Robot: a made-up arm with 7 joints. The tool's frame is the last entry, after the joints.
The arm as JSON. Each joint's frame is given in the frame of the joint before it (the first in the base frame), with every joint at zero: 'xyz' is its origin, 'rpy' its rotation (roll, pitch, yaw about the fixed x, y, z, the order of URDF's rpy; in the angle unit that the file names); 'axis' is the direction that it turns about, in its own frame. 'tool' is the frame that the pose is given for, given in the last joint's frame.
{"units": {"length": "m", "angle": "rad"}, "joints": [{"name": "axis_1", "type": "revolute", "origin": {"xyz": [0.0, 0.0, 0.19], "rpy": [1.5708, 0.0, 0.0]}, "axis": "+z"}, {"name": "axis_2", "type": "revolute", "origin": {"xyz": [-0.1, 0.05, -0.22], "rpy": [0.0, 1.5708, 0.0]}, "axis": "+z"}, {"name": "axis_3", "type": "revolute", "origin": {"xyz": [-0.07, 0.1, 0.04], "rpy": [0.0, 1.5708, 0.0]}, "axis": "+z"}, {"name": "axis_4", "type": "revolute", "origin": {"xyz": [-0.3, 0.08, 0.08], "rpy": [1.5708, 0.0, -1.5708]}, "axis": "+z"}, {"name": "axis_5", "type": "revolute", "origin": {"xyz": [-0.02, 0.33, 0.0], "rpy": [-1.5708, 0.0, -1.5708]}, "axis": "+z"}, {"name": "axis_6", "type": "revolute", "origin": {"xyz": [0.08, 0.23, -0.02], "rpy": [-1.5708, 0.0, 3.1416]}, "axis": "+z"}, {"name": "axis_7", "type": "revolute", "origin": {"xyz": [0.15, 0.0, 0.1], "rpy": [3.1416, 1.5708, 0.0]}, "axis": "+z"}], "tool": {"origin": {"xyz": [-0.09, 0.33, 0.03], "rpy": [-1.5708, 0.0, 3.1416]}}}
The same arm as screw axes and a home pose.
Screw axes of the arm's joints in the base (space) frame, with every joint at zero. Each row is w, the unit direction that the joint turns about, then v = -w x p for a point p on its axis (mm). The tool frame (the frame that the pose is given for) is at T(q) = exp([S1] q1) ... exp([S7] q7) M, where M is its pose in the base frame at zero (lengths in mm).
S1: w 0 -1 0 v 190 0 0
S2: w 1 0 0 v 0 240 -220
S3: w 0 1 0 v -340 0 -60
S4: w 1 0 0 v 0 420 -230
S5: w 0 0 -1 v -560 240 0
S6: w 1 0 0 v 0 460 -480
S7: w 0 -1 0 v 460 0 -110
M: xyz 200 600 130 (mm) quaternion w x y z 1 -0.000006 -0.000006 0

